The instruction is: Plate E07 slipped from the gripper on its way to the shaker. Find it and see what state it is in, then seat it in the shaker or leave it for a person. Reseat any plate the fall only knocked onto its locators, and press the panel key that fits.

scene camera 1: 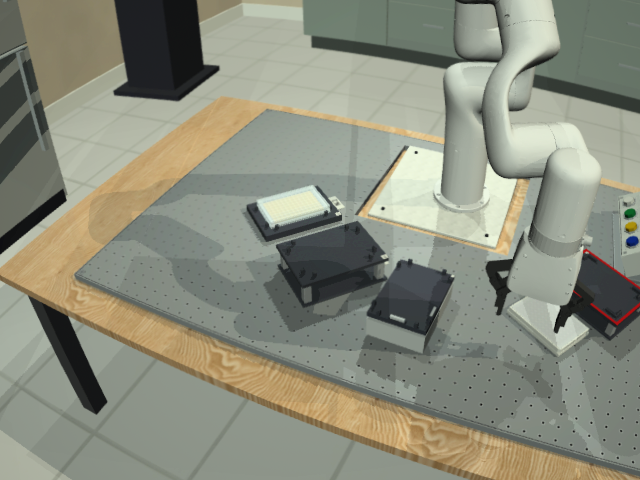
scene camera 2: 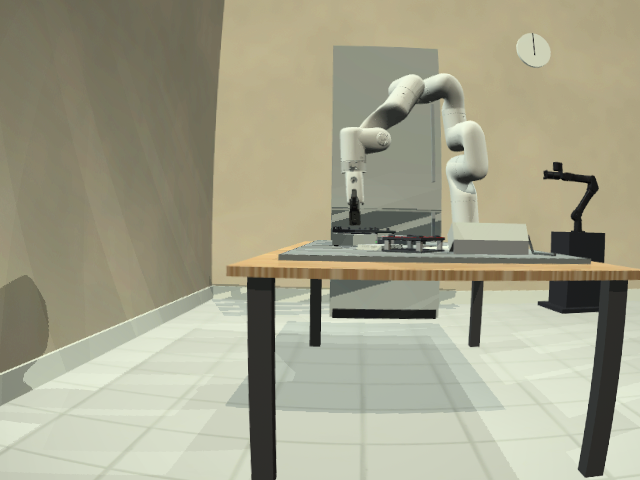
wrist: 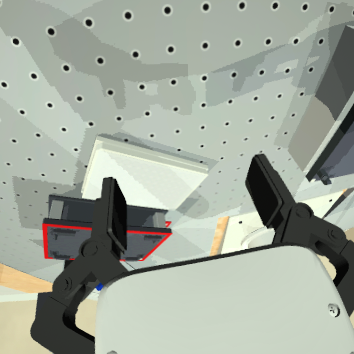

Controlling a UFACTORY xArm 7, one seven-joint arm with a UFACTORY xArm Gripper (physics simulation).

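Places are measured from the arm's base along level axes (x ahead, y left, z up), in centimetres.
Pixels of known places: gripper, fingertip midpoint: [scene camera 1: 528,318] [scene camera 2: 355,224] [wrist: 185,178]; arm's base at its link origin: [scene camera 1: 461,194] [wrist: 263,236].
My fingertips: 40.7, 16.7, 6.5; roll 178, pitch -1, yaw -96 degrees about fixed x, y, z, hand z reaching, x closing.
Note:
For each thing: its middle in the pictures, then the offset to it from my fingertips, as dx, dy, dz.
- second plate with cream wells, body centre: [scene camera 1: 292,204] -22.4, -48.7, -4.3
- low black nest at the middle of its body: [scene camera 1: 293,210] [scene camera 2: 400,240] -22.4, -48.7, -5.8
- key panel at the middle of its body: [scene camera 1: 637,231] [wrist: 106,280] [scene camera 2: 488,238] -35.0, +22.6, -2.9
A pale, white slab-like plate [scene camera 1: 542,330] [scene camera 2: 369,246] [wrist: 140,175] lies flat on the pegboard, close beside the red-edged stand [scene camera 1: 607,286] [scene camera 2: 417,238] [wrist: 70,242]. No label can be read on it. My gripper [scene camera 1: 528,320] [scene camera 2: 354,223] [wrist: 185,178] is open and empty, pointing down above this plate; in the wrist view one finger covers part of the stand. A second plate with cream wells [scene camera 1: 293,205] sits on a low black nest [scene camera 1: 272,233]; whether it is fully down between the locators I cannot tell. A box with a dark top and pale sides [scene camera 1: 413,294] [wrist: 340,156] bears no plate.
A black raised stand on posts [scene camera 1: 330,253] is between the nest and the box. The key panel [scene camera 1: 623,258] [scene camera 2: 491,246] with green, yellow and blue keys is behind the red-edged stand. The arm's white base plate [scene camera 1: 413,201] is at the back.

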